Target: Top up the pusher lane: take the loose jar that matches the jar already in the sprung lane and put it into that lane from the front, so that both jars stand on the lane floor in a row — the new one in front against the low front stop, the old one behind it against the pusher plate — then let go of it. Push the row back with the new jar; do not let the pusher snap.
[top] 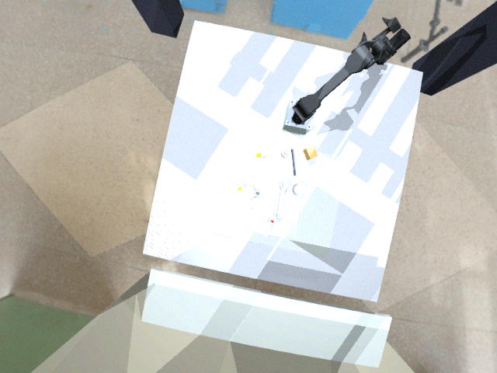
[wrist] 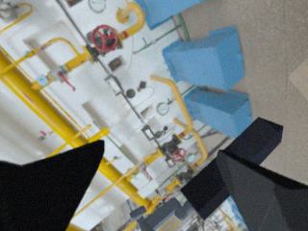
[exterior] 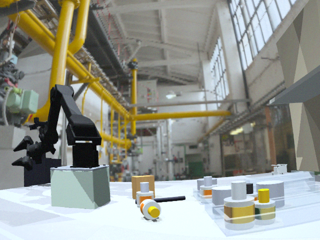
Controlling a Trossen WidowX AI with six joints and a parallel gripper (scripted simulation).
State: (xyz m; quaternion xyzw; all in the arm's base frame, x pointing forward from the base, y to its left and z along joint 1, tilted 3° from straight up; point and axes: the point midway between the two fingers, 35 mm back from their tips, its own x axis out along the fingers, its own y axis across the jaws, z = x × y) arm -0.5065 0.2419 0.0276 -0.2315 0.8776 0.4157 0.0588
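My gripper tip is now 74 cm short of the black rod, 18 cm to the left of it and 13 cm above it. Also, from my gripper tip: clear rack: 102 cm ahead, 21 cm to the right, 12 cm below; wooden block: 68 cm ahead, 12 cm to the right, 10 cm below.
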